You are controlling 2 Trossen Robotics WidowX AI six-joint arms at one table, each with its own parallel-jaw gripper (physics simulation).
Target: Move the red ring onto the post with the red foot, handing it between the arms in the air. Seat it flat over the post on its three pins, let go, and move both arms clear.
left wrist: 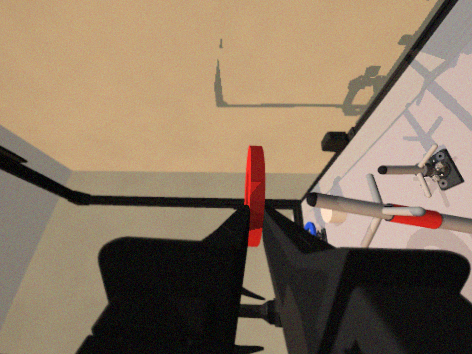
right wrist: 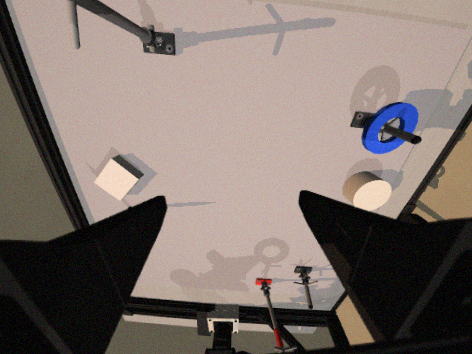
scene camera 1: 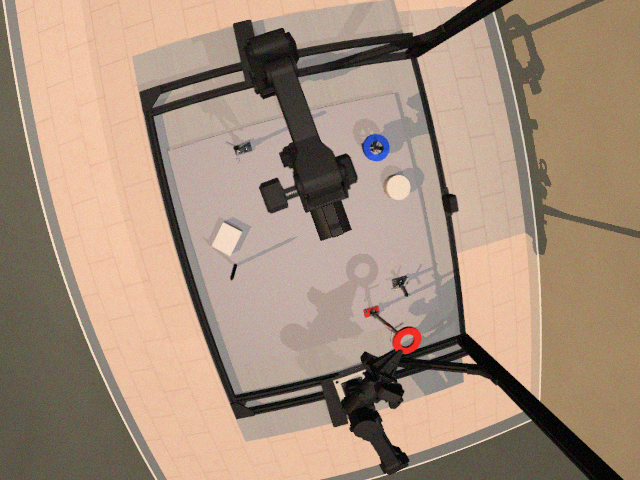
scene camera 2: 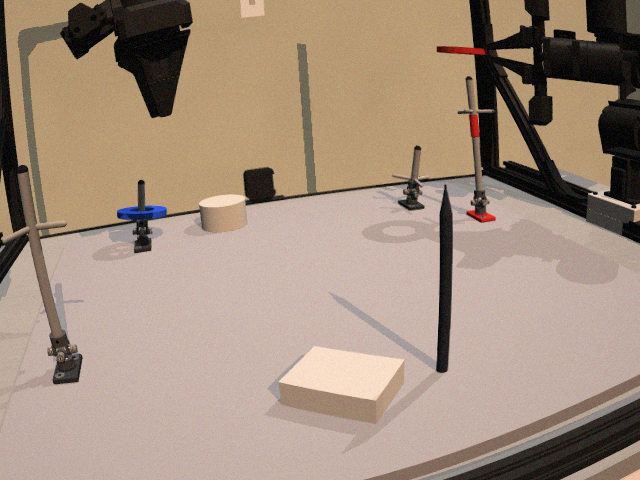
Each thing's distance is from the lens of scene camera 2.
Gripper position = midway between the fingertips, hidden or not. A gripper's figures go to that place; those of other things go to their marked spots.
my left gripper (scene camera 2: 479, 51): 0.79 m
my right gripper (scene camera 2: 160, 116): 0.55 m
cream cylinder (scene camera 2: 223, 213): 0.79 m
